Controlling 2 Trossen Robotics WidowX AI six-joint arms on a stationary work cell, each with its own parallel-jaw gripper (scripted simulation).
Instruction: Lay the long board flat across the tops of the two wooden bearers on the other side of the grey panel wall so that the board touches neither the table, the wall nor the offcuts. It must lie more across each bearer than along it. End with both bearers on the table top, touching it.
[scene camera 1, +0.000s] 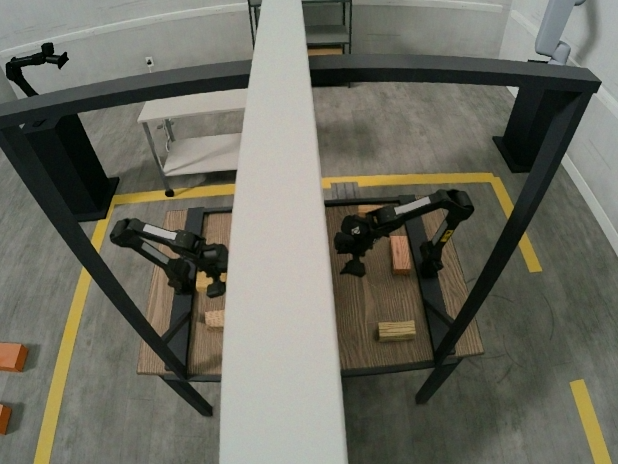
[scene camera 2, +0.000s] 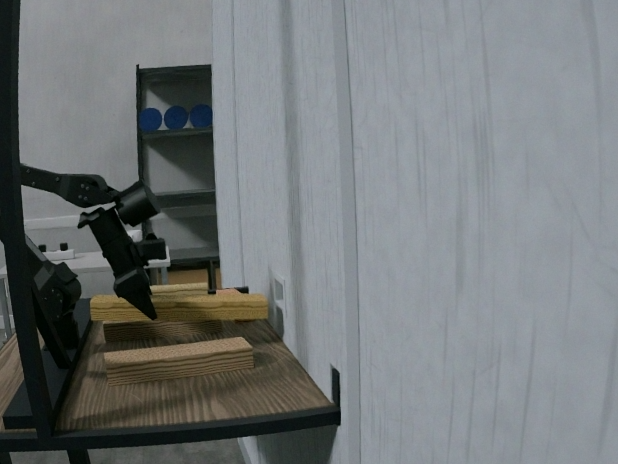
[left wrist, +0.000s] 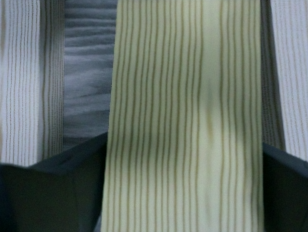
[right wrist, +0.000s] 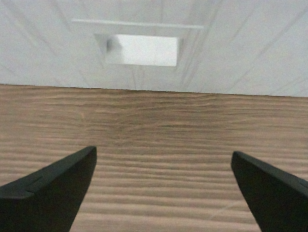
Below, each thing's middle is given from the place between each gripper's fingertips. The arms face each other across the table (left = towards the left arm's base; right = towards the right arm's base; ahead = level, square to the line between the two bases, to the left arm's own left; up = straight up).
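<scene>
You'll find the long yellow board (scene camera 2: 226, 305) 60 mm to the right of my left hand and 20 mm below it.
My right hand (scene camera 1: 339, 263) is 36 cm to the right of the board, 2 cm past it and 7 cm above it.
</scene>
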